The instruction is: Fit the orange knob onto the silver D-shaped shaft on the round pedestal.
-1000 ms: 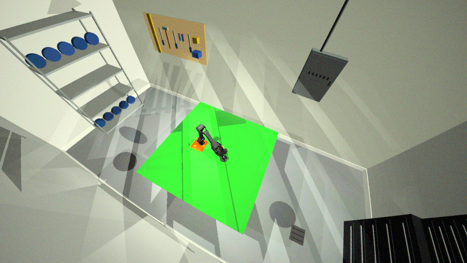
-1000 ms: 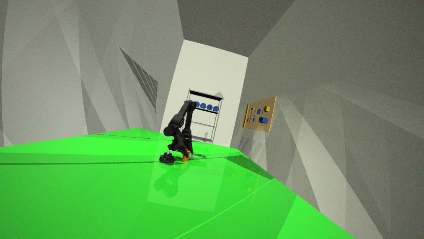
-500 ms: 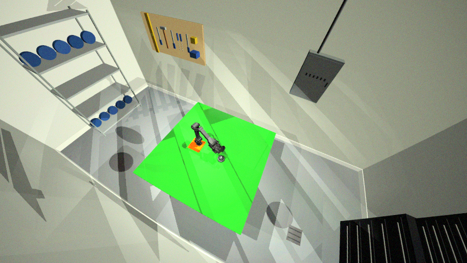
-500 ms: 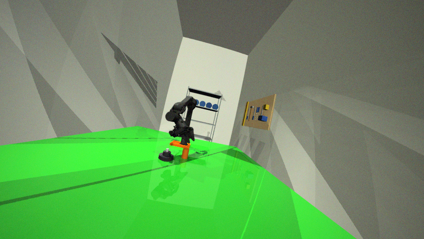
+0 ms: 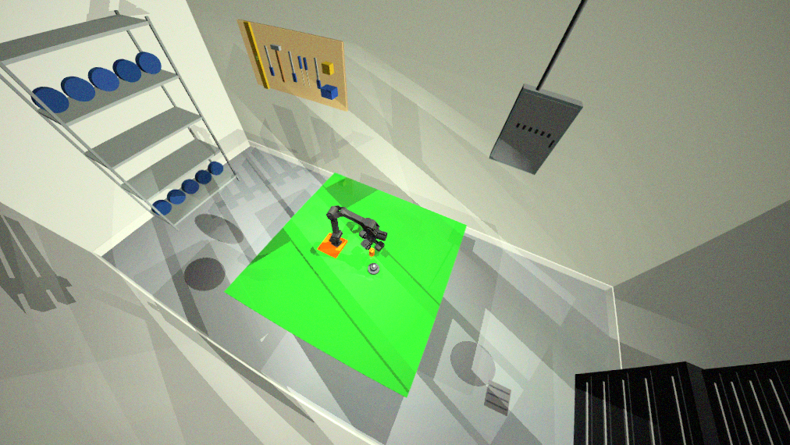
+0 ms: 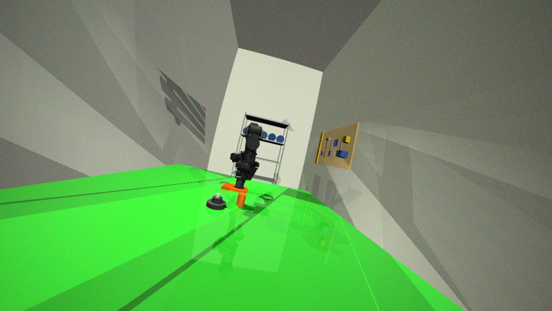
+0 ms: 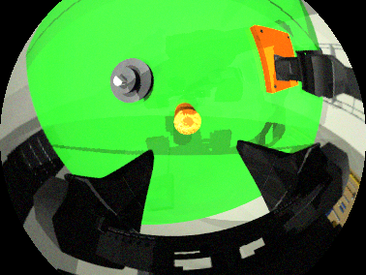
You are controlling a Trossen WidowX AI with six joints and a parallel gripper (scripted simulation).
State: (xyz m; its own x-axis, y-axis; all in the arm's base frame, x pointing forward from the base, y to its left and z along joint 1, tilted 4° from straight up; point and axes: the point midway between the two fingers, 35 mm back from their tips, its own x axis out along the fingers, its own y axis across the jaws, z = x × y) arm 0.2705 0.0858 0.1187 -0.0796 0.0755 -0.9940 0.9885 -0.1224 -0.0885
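Now: the orange knob 10 mm to the right of my gripper tip and 80 mm below it. Also, from my gripper tip: dark round pedestal: 90 mm ahead, 100 mm to the right, 90 mm below.
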